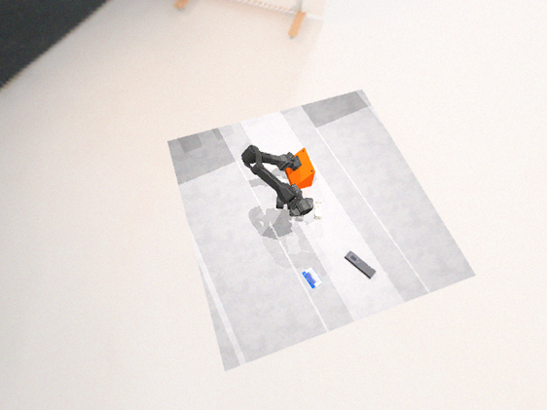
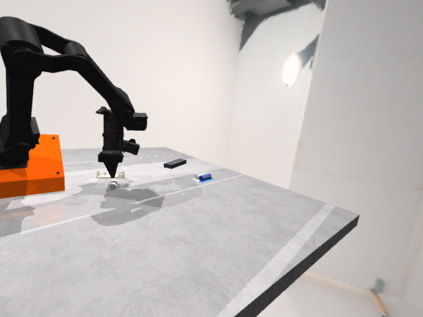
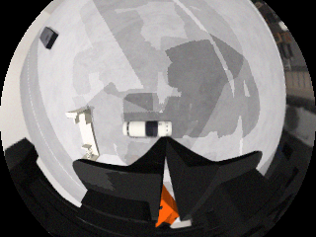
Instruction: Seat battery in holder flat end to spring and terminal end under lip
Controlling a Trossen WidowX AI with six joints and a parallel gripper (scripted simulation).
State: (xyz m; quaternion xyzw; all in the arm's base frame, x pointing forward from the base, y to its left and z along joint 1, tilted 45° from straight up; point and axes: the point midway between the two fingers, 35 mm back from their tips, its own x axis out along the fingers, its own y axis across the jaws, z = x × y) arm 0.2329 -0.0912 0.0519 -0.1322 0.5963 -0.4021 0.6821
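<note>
The battery lies 1 cm ahead of my gripper tip, 2 cm to the left of it and 3 cm below it. From my gripper tip the other things lie so: black flat block (38 cm ahead, 21 cm to the left, 2 cm below).
</note>
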